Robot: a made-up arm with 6 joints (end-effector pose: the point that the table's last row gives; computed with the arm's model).
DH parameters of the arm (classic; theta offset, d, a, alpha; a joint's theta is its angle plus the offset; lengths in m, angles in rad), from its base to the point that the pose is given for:
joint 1: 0 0.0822 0 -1.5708
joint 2: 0.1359 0 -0.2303 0
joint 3: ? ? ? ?
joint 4: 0 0.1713 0 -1.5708
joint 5: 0 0 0.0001 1.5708
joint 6: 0 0.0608 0 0
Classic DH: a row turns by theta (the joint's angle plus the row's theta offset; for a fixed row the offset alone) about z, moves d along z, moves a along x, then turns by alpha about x.
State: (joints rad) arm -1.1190 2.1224 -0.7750 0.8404 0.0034 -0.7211
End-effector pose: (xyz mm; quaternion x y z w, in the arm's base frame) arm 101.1 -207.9 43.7 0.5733 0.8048 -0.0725 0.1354
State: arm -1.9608 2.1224 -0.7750 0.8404 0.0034 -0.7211
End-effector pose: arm -87.7 -213.9 43.7 0.8521 0.5003 -0.1215 0.0939
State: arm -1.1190 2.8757 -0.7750 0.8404 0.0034 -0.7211
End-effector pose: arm 62.3 -127.9 -104.0 -0.5663 -0.7941 -0.1068 0.1931
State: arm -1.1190 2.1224 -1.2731 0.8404 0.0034 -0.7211
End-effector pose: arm 141.8 -291.6 110.6 0.5334 0.7494 -0.1870 0.3449
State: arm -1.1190 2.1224 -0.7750 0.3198 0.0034 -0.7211
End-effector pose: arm 101.0 -207.9 43.7 0.3470 0.9253 -0.1051 0.1113
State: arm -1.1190 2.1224 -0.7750 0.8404 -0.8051 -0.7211
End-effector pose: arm 81.3 -242.3 70.4 0.5408 0.6811 -0.4450 0.2133
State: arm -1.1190 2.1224 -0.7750 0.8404 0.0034 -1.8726
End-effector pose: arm 101.1 -207.9 43.7 0.0427 0.9872 -0.1345 0.0741
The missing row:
joint 3: 1.3477 0 -0.015 1.5708
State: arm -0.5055 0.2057 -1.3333 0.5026 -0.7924 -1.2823
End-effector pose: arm -178.0 74.7 378.4 0.2044 -0.1429 -0.6064 0.7551
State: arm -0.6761 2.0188 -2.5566 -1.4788 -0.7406 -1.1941
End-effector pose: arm 252.8 -150.5 416.1 -0.5058 -0.0557 -0.8575 0.0758
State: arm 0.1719 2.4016 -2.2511 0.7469 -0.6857 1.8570
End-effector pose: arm 408.7 44.5 242.3 0.5399 0.0333 0.7804 0.3137
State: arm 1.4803 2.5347 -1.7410 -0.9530 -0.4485 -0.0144
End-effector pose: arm 14.5 397.2 62.9 -0.8077 0.2113 0.2925 0.4664
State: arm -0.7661 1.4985 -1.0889 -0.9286 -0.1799 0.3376
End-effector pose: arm 179.4 -160.6 259.2 0.0260 0.7774 -0.3473 0.5238
